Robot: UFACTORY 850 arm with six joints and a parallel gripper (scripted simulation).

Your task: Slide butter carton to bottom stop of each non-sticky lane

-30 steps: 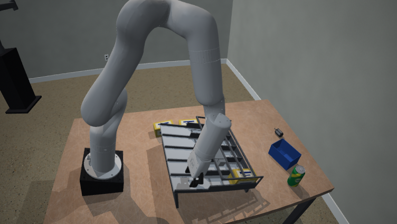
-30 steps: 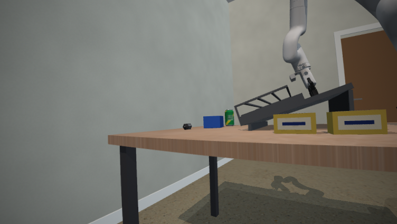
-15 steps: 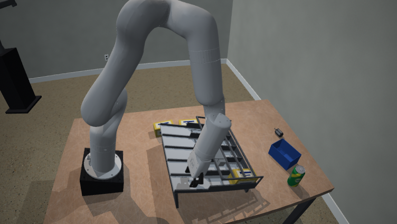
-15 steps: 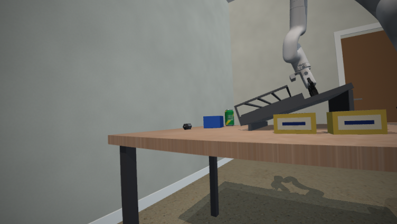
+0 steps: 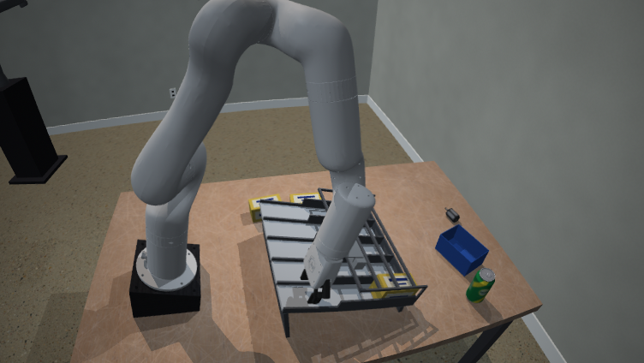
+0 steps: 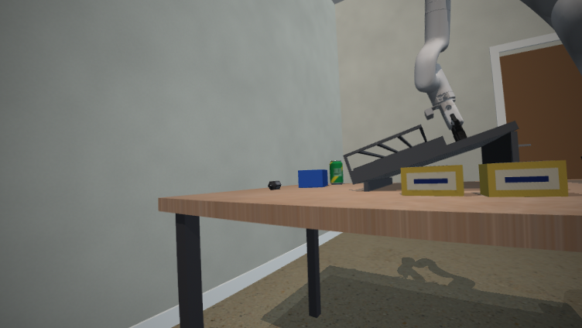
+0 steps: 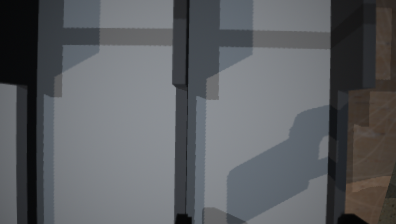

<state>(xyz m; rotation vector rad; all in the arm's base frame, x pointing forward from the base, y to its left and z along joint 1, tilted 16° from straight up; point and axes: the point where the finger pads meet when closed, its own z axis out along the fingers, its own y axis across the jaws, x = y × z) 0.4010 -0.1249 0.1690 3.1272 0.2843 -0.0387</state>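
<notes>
Right now the dark divider is 20 mm behind my hand, 40 mm to the left of it and 40 mm below it. From my hand the other things lie so: small black object (600 mm ahead, 420 mm to the left, 150 mm below).
</notes>
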